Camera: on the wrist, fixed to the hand. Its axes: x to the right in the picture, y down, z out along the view.
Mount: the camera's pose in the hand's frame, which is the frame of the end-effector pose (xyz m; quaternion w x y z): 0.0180 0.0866 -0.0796 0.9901 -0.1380 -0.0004 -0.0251
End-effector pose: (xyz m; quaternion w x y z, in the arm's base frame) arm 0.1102 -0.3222 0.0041 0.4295 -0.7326 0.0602 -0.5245
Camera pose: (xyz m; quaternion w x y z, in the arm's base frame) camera 0.0843 -0.4310 -0.0365 0.3110 -0.7864 0.1134 -0.5215
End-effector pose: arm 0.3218 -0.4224 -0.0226 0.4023 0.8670 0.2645 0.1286
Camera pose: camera 0.3328 -0.4086 0.0951 0.5213 0.7963 0.2657 0.1534
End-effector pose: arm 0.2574 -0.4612 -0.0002 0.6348 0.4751 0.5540 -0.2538
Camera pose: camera 0.2987 -0.3508 0.0159 0.6879 0.3688 0.5952 -0.1910
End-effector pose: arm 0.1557 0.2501 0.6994 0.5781 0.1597 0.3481 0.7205
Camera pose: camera 0.0378 0.2341 0.6995 0.6126 0.0699 0.2490 0.7468
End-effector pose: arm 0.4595 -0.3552 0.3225 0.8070 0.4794 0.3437 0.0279
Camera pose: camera 0.4516 -0.2417 0.3575 0.8660 0.3547 0.3482 0.0546
